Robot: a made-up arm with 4 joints. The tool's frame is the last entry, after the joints.
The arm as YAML. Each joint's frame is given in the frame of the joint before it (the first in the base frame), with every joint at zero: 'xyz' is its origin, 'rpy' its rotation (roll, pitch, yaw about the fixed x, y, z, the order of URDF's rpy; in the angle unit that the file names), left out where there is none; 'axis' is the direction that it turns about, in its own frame. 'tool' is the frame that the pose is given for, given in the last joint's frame.
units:
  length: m
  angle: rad
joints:
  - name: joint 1
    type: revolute
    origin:
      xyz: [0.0, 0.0, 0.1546]
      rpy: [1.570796, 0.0, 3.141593]
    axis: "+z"
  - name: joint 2
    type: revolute
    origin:
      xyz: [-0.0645, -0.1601, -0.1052]
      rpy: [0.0, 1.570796, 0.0]
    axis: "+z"
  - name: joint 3
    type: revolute
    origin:
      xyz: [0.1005, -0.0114, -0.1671]
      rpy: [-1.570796, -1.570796, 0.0]
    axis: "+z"
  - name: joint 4
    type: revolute
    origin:
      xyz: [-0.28, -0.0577, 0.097]
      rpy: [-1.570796, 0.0, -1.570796]
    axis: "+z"
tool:
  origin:
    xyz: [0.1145, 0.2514, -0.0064]
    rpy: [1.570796, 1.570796, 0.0]
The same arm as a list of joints. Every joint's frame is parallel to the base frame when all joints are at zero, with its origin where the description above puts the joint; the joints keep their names.
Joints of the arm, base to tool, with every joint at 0 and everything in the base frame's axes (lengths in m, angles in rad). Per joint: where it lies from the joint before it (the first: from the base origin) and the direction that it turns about. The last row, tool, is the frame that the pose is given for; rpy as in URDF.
joint 1: axis 0 1 0 offset 0 0 0.1546
joint 2: axis -1 0 0 offset 0.0645 -0.1052 -0.1601
joint 3: axis 0 0 1 offset 0.1671 -0.1005 -0.0114
joint 4: axis -1 0 0 offset 0.28 0.0577 0.097
tool: offset 0.0064 0.1145 -0.2514 rpy 0 0 0

